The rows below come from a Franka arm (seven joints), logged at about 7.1 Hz.
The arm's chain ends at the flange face. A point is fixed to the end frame.
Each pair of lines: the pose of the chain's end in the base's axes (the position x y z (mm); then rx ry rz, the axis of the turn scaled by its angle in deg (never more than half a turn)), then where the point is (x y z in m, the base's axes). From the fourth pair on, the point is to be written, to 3 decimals.
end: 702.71 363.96 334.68 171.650 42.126 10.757
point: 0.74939 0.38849 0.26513
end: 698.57 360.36 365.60 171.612 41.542 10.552
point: 0.74532 0.38435 0.29591
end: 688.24 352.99 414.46 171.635 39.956 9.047
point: 0.73441 0.37542 0.34387
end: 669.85 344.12 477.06 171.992 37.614 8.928
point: 0.717 0.365 0.406
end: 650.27 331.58 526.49 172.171 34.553 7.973
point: 0.697 0.350 0.455
